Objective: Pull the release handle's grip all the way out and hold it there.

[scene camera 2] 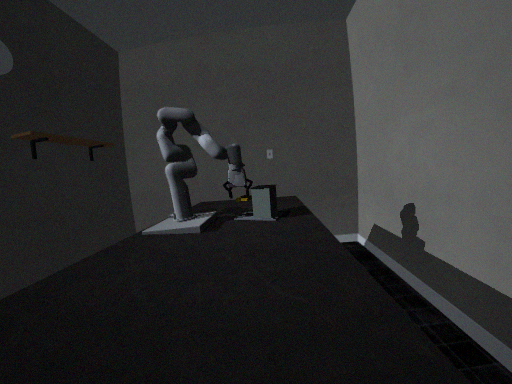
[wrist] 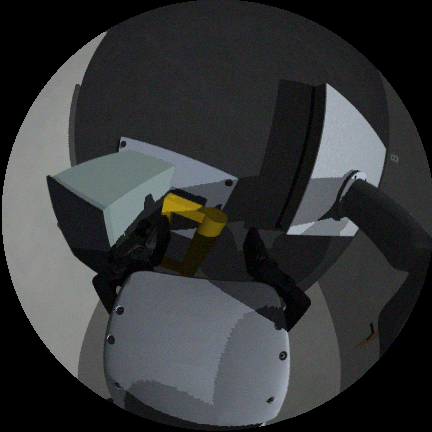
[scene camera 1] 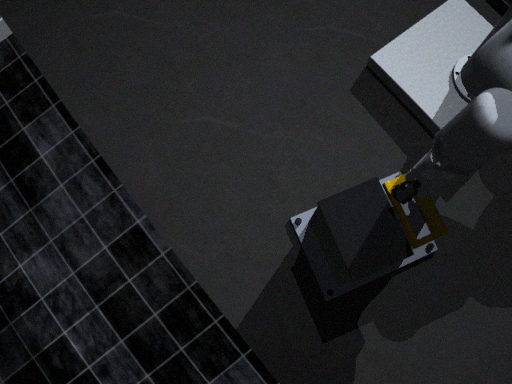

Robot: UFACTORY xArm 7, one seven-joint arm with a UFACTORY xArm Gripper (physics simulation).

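The release handle's yellow grip [scene camera 1: 436, 220] [scene camera 2: 242, 199] [wrist: 204, 245] is a rectangular loop beside a grey-green box [scene camera 1: 350, 215] [scene camera 2: 262, 204] [wrist: 115, 175]. Two side arms run from the box side to a thick outer bar. My gripper [scene camera 1: 406, 191] [scene camera 2: 239, 195] [wrist: 207, 232] is open and points down at one end of the loop. In the wrist view one finger is on the box side of the outer bar and the other is beyond its outer side, with a gap. Nothing is held. Exact fingertip height and any contact with the loop are hard to tell in the dark.
The box stands on a pale bolted plate [scene camera 1: 308, 218] [scene camera 2: 244, 218] [wrist: 192, 170]. The arm's white base slab [scene camera 1: 420, 65] [scene camera 2: 175, 226] [wrist: 350, 130] is on the grip's side. A wall shelf [scene camera 2: 65, 140] is at the left, and a tiled floor [scene camera 1: 100, 250] lies past the table edge.
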